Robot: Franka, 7 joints.
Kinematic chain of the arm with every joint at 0, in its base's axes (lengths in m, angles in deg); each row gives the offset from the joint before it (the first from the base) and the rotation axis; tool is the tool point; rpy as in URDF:
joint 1: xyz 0 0 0.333 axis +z
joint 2: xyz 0 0 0 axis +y
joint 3: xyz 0 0 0.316 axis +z
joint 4: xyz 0.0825 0 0 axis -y
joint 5: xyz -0.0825 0 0.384 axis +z
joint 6: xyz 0 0 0 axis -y
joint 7: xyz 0.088 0 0 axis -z
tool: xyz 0 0 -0.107 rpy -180 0 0
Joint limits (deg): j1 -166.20..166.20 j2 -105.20..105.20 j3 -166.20..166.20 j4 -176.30..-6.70 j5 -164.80..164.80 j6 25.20..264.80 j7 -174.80..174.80
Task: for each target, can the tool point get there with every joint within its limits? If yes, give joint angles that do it. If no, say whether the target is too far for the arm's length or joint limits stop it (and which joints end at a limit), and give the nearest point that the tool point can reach.
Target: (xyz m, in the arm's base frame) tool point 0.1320 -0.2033 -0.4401
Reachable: no: joint limits stop it (at a limit: joint 2) | nearest point 0.1349 -0.2078 -0.3596 | short by 0.081 m
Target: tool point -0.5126 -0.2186 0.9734
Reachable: yes | joints -133.93 38.46 -99.23 -31.05 -30.52 173.56 -37.05
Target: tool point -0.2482 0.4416 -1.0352
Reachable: no: too far | nearest point -0.1862 0.3313 -0.3519 | short by 0.695 m
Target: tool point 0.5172 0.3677 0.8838
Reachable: yes | joints 16.61 33.59 43.65 -27.00 15.92 120.71 -67.70
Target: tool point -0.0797 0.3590 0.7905
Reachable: yes | joints -26.61 -83.42 47.17 -115.76 60.01 227.90 97.19
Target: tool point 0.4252 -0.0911 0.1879
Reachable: yes | joints -23.33 10.73 9.26 -147.54 -23.41 152.99 -15.34
